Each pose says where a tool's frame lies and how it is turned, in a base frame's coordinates. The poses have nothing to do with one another.
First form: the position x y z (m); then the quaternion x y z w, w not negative.
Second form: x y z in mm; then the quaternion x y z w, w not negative. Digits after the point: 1 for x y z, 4 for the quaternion.
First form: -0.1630 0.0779 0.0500 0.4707 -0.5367 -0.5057 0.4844
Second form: -163.0 77.9 50.0 0.4707 -0.5367 -0.5057 0.4844
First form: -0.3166 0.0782 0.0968 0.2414 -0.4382 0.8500 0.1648
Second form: -316.6 78.2 96.8 0.2414 -0.4382 0.8500 0.1648
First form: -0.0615 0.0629 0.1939 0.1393 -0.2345 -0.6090 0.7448
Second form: -61.5 62.9 193.9 0.1393 -0.2345 -0.6090 0.7448
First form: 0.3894 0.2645 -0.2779 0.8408 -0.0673 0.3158 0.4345
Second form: 389.4 264.5 -277.9 0.8408 -0.0673 0.3158 0.4345
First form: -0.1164 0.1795 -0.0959 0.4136 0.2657 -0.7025 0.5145
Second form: -116.4 179.5 -95.9 0.4136 0.2657 -0.7025 0.5145
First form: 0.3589 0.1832 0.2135 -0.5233 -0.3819 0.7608 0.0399
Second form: 358.9 183.2 213.5 -0.5233 -0.3819 0.7608 0.0399
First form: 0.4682 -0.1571 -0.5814 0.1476 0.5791 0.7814 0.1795
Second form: 468.2 -157.1 -581.4 0.1476 0.5791 0.7814 0.1795
